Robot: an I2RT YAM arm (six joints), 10 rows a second.
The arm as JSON. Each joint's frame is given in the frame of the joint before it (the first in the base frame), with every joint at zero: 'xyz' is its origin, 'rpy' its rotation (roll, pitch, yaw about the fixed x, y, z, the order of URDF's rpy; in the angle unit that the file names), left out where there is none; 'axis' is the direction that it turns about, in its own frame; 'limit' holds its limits. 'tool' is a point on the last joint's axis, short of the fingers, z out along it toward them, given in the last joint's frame.
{
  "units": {
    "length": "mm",
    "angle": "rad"
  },
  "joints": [
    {
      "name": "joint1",
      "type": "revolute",
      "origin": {
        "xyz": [
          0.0,
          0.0,
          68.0
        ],
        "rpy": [
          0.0,
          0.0,
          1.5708
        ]
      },
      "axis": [
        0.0,
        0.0,
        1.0
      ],
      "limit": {
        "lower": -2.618,
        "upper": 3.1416
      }
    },
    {
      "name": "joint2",
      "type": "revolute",
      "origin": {
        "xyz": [
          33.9,
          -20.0,
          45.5
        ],
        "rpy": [
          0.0,
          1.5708,
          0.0
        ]
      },
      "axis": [
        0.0,
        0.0,
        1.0
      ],
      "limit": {
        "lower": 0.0,
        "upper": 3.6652
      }
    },
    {
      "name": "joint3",
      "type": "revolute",
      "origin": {
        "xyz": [
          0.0,
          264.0,
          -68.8
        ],
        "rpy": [
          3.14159,
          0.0,
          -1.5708
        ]
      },
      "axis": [
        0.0,
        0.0,
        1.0
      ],
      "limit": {
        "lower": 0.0,
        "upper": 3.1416
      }
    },
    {
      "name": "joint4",
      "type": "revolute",
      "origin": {
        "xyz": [
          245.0,
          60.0,
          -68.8
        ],
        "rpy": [
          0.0,
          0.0,
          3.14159
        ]
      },
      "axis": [
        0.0,
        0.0,
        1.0
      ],
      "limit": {
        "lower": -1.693,
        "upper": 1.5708
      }
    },
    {
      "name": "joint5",
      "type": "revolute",
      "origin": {
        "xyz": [
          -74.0,
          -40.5,
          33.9
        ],
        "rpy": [
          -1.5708,
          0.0,
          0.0
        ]
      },
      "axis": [
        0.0,
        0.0,
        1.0
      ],
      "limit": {
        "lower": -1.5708,
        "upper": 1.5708
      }
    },
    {
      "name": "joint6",
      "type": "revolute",
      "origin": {
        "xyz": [
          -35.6,
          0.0,
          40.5
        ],
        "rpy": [
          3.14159,
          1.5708,
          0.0
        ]
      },
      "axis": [
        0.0,
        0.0,
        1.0
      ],
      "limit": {
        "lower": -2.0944,
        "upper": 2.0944
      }
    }
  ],
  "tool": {
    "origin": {
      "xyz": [
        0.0,
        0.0,
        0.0
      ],
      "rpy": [
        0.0,
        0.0,
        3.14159
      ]
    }
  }
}
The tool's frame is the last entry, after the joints.
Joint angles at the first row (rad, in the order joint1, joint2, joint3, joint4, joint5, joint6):
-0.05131 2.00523 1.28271 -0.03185 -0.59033 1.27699
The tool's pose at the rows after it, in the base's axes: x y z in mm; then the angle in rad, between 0 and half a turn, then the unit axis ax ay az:
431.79 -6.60 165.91 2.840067 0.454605 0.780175 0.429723
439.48 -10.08 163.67 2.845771 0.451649 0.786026 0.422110
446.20 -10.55 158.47 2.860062 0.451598 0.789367 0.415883
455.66 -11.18 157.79 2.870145 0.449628 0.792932 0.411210
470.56 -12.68 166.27 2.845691 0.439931 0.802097 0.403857
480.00 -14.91 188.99 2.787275 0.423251 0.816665 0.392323
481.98 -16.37 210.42 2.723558 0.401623 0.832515 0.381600
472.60 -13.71 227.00 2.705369 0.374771 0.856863 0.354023
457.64 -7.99 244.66 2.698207 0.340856 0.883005 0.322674
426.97 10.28 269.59 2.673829 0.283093 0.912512 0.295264
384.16 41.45 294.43 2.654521 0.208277 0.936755 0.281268
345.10 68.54 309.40 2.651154 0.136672 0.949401 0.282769
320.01 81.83 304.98 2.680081 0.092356 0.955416 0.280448
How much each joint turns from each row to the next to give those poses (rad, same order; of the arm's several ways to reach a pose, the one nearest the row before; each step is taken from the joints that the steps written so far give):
-0.00991 0.00800 0.02977 -0.06410 -0.00038 -0.03624
-0.00686 0.03358 0.04880 -0.04003 -0.00038 -0.02746
0.00000 0.03510 0.03892 -0.02785 0.00038 -0.01221
-0.00002 0.03699 0.06103 -0.04274 -0.00077 -0.01374
0.00001 0.03967 0.10070 -0.05950 0.01641 -0.03433
-0.00114 0.00193 0.09389 -0.07135 0.03433 -0.05531
-0.00076 -0.01987 0.04953 -0.04232 0.03090 -0.06256
0.00648 -0.04196 0.01298 -0.08927 0.03395 -0.09156
0.01296 -0.05795 -0.00299 -0.09883 0.03662 -0.10033
0.04236 -0.12553 -0.07251 -0.06904 0.04197 -0.11176
0.08278 -0.16249 -0.10796 -0.05034 0.03243 -0.09194
0.08581 -0.13277 -0.09120 -0.03395 0.00494 -0.06601
0.05151 -0.07323 -0.08465 -0.01642 -0.00457 -0.04577

